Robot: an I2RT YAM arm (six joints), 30 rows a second.
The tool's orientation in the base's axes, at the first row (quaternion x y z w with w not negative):
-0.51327 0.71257 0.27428 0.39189
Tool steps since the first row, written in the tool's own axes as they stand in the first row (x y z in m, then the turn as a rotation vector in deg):
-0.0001 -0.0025 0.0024 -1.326 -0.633 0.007
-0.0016 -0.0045 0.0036 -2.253 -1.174 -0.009
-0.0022 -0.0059 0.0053 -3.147 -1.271 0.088
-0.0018 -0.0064 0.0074 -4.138 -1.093 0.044
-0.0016 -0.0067 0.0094 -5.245 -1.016 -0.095
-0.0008 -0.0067 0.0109 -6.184 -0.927 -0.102
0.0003 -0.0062 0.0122 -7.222 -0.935 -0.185
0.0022 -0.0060 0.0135 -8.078 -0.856 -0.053
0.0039 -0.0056 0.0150 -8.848 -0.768 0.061
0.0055 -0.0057 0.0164 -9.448 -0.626 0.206
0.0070 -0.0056 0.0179 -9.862 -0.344 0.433
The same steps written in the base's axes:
0.0030 0.0011 -0.0012 0.821 0.486 1.117
0.0055 0.0022 -0.0006 1.483 0.778 1.911
0.0074 0.0034 -0.0010 1.750 1.285 2.610
0.0084 0.0047 -0.0024 1.733 1.820 3.465
0.0092 0.0061 -0.0037 1.806 2.306 4.469
0.0095 0.0069 -0.0052 1.875 2.814 5.261
0.0092 0.0075 -0.0068 2.032 3.282 6.178
0.0091 0.0076 -0.0091 2.136 3.854 6.824
0.0088 0.0081 -0.0113 2.212 4.371 7.408
0.0090 0.0083 -0.0135 2.218 4.841 7.832
0.0091 0.0088 -0.0155 2.082 5.326 8.054

